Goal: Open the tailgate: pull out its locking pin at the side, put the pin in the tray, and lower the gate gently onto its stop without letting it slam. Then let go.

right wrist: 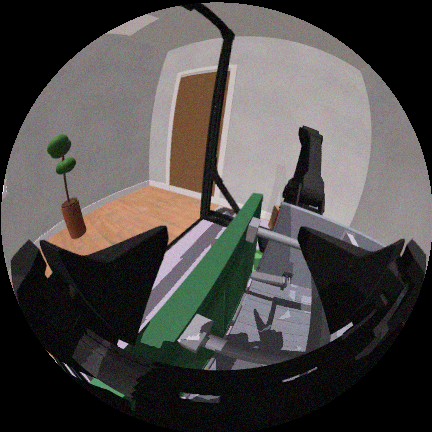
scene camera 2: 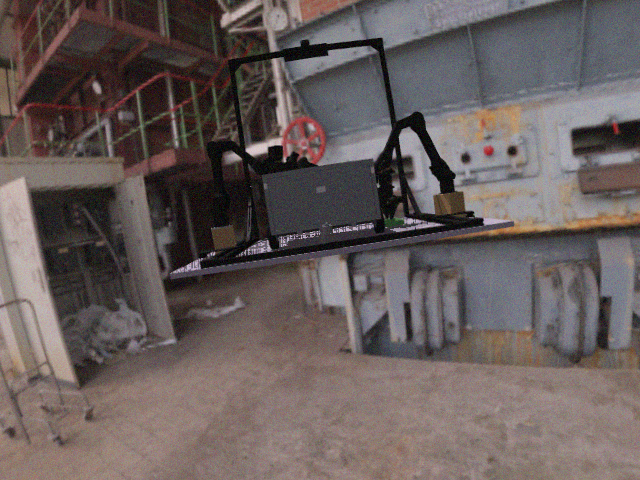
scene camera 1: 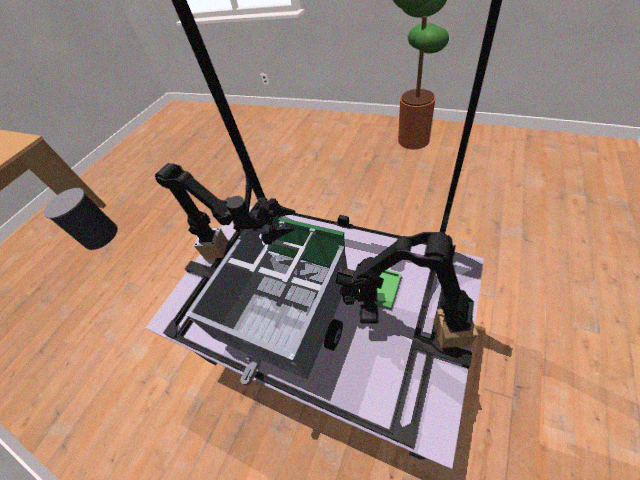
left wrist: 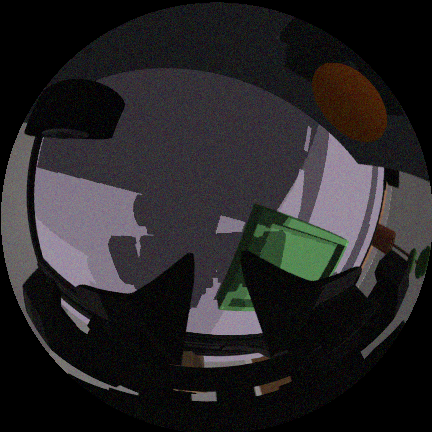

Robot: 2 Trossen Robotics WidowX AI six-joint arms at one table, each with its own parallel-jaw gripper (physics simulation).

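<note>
My left gripper (scene camera 1: 369,306) is part open and touches a grey truck bed (scene camera 1: 279,310); my left gripper is also in view in the left wrist view (left wrist: 217,257). My right gripper (scene camera 1: 294,220) is open and holds nothing, and I see it in the right wrist view (right wrist: 236,233) too. The grey truck bed also shows in the left wrist view (left wrist: 281,62) and in the right wrist view (right wrist: 291,319). I see an orange-headed locking pin (left wrist: 345,100), though scene camera 2 does not show the orange-headed locking pin, hidden by the grey truck bed. A green tray (left wrist: 296,246) and a green tailgate (scene camera 1: 321,250) are here as well.
</note>
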